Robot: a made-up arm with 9 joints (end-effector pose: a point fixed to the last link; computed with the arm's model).
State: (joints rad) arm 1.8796 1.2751 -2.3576 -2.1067 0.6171 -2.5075 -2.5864 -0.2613 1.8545
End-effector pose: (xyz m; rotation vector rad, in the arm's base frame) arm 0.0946 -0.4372 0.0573 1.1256 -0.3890 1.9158
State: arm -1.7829 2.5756 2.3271 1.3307 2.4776 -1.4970 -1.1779 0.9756 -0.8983
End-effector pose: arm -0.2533 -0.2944 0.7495 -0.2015 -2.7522 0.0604
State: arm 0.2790 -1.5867 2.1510 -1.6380 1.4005 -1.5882 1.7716 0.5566 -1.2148
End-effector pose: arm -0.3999 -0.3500 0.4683 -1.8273 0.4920 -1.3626
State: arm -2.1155 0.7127 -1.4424 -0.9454 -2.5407 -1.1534 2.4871 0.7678 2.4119
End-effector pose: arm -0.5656 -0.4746 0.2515 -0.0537 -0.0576 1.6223
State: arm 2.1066 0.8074 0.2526 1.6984 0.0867 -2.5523 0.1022 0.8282 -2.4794
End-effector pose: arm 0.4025 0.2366 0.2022 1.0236 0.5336 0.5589
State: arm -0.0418 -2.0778 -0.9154 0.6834 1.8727 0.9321 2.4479 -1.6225 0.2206
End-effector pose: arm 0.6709 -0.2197 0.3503 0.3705 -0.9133 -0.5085
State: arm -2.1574 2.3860 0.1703 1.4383 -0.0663 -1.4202 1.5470 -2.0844 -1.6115
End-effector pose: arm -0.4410 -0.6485 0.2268 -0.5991 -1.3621 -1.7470
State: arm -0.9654 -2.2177 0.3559 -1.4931 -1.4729 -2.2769 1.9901 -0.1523 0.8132
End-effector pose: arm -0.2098 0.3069 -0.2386 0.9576 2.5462 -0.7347
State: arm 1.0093 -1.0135 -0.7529 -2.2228 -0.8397 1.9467 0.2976 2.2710 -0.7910
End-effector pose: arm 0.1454 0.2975 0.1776 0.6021 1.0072 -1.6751
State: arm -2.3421 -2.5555 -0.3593 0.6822 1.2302 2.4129 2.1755 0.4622 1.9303
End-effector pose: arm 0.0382 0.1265 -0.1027 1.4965 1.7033 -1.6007
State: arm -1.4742 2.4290 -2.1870 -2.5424 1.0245 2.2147 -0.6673 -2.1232 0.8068
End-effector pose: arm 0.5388 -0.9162 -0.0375 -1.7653 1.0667 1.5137
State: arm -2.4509 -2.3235 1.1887 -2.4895 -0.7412 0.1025 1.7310 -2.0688 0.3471
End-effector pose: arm 0.0043 -0.3166 1.0190 2.7038 -0.2998 1.3055
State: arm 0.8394 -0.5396 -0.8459 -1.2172 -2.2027 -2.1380 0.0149 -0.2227 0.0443
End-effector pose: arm 0.1867 -0.0252 0.1391 -0.7758 2.3747 -1.0916
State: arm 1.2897 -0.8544 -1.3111 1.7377 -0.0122 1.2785 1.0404 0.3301 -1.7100
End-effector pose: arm 0.4737 0.1403 0.4929 -0.3014 -0.8762 -0.1205
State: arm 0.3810 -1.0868 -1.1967 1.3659 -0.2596 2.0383 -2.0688 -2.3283 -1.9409
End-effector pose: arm 0.3482 0.2913 0.1597 -1.7827 -0.0885 1.8699
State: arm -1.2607 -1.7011 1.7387 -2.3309 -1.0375 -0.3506 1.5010 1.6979 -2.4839
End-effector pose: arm -0.0395 -0.2594 0.4725 -2.5807 -0.6244 1.2937
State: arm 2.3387 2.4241 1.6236 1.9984 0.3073 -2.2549 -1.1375 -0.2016 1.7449
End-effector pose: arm 0.7807 -0.3278 0.2341 -2.1032 -0.5501 0.7524
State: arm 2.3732 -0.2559 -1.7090 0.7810 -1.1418 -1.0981 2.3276 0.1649 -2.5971
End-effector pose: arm 0.3607 0.3454 0.3922 2.0926 0.2197 -0.0665
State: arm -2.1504 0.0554 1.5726 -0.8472 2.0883 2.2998 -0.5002 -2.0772 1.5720
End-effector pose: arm 0.3581 -0.0534 0.9350 -2.4080 -0.9952 -0.9159
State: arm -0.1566 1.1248 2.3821 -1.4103 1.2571 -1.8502 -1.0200 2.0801 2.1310
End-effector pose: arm -0.4985 0.1708 0.0055 0.5140 0.9674 1.0073
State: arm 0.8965 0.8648 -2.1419 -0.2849 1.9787 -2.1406 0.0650 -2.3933 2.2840
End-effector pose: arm 0.0539 -0.0968 -0.2018 0.8246 0.5076 1.2935
